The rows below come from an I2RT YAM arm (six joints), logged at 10 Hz.
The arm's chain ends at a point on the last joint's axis. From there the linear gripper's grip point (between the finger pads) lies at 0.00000 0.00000 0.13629 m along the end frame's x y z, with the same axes.
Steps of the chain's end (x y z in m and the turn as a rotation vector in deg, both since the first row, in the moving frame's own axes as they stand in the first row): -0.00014, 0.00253, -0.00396, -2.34, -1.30, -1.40; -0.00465, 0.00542, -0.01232, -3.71, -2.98, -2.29; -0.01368, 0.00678, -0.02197, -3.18, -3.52, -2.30; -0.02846, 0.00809, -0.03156, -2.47, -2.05, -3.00; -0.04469, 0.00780, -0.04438, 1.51, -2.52, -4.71; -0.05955, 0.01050, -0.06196, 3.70, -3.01, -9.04; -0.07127, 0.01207, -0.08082, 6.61, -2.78, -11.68; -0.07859, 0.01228, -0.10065, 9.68, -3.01, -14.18
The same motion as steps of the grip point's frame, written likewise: -0.00316, 0.00813, -0.00411, -2.34, -1.30, -1.40; -0.01155, 0.01437, -0.01279, -3.71, -2.98, -2.29; -0.02189, 0.01450, -0.02244, -3.18, -3.52, -2.30; -0.03318, 0.01409, -0.03177, -2.47, -2.05, -3.00; -0.05082, 0.00446, -0.04456, 1.51, -2.52, -4.71; -0.06736, 0.00231, -0.06243, 3.70, -3.01, -9.04; -0.07941, -0.00283, -0.08188, 6.61, -2.78, -11.68; -0.08847, -0.00951, -0.10277, 9.68, -3.01, -14.18
